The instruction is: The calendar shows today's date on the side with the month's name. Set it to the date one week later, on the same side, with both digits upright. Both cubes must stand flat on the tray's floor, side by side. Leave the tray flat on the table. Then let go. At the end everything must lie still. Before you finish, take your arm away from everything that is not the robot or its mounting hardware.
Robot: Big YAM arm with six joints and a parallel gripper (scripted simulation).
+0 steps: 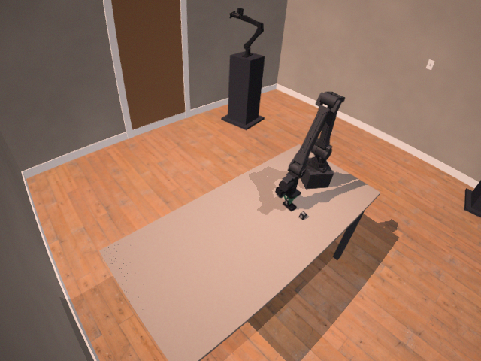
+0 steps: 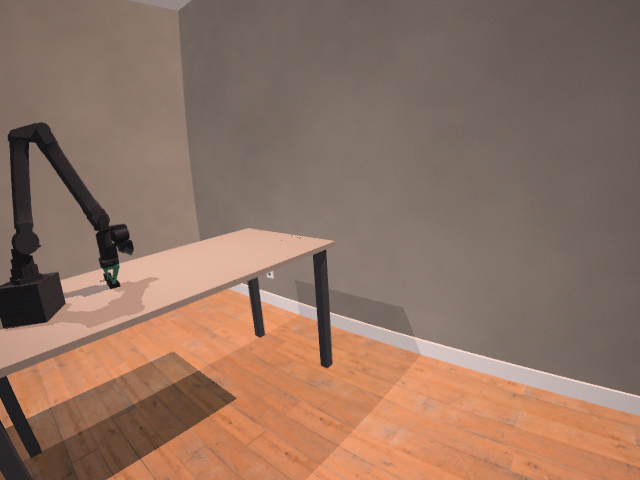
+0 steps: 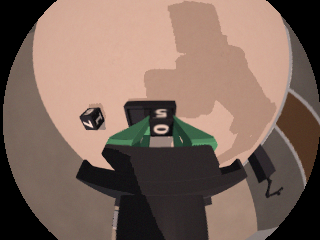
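My gripper is now 20 mm to the right of the dark calendar tray and 20 mm above it.
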